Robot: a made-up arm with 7 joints.
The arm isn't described. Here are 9 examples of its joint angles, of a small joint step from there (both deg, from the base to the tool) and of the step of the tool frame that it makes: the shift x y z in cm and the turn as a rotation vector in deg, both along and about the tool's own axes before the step.
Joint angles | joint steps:
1: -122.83 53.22 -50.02 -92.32 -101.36 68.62 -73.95 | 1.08 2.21 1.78 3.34 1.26 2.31 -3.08
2: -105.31 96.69 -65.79 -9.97 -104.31 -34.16 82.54 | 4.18 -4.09 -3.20 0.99 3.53 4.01 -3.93
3: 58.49 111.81 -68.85 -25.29 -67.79 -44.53 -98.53 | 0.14 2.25 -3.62 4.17 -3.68 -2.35 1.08
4: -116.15 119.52 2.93 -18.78 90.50 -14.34 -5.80 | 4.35 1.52 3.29 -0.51 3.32 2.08 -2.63
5: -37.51 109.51 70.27 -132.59 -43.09 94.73 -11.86 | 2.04 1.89 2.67 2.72 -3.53 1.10 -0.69
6: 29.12 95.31 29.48 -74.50 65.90 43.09 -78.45 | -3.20 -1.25 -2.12 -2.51 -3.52 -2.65 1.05
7: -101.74 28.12 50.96 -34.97 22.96 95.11 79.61 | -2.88 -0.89 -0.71 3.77 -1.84 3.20 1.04
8: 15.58 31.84 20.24 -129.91 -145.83 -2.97 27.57 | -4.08 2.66 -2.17 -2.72 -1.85 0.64 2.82
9: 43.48 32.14 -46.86 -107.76 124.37 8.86 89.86 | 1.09 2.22 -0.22 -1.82 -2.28 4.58 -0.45
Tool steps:
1: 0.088 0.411 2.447 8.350 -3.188 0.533
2: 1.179 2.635 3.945 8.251 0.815 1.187
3: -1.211 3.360 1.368 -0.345 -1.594 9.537
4: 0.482 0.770 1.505 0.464 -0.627 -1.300
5: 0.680 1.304 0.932 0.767 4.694 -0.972
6: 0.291 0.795 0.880 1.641 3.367 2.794
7: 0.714 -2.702 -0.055 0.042 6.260 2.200
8: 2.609 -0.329 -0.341 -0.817 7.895 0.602
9: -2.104 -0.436 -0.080 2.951 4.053 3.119
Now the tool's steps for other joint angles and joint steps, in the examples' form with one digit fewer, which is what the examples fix.
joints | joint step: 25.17 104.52 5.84 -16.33 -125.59 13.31 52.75 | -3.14 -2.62 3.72 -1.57 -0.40 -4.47 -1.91
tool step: 0.03 1.53 -0.26 -5.10 -3.87 1.24
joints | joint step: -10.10 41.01 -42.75 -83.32 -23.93 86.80 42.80 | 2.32 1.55 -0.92 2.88 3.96 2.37 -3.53
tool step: 1.38 -1.82 -1.06 7.07 4.43 -6.70
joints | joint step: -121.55 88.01 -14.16 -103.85 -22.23 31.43 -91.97 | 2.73 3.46 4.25 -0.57 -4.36 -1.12 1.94
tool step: -0.25 -2.76 0.55 4.63 1.51 -4.06
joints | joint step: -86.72 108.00 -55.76 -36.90 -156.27 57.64 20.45 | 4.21 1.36 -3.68 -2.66 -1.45 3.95 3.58
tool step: -2.27 0.25 -0.24 -3.71 9.00 4.00
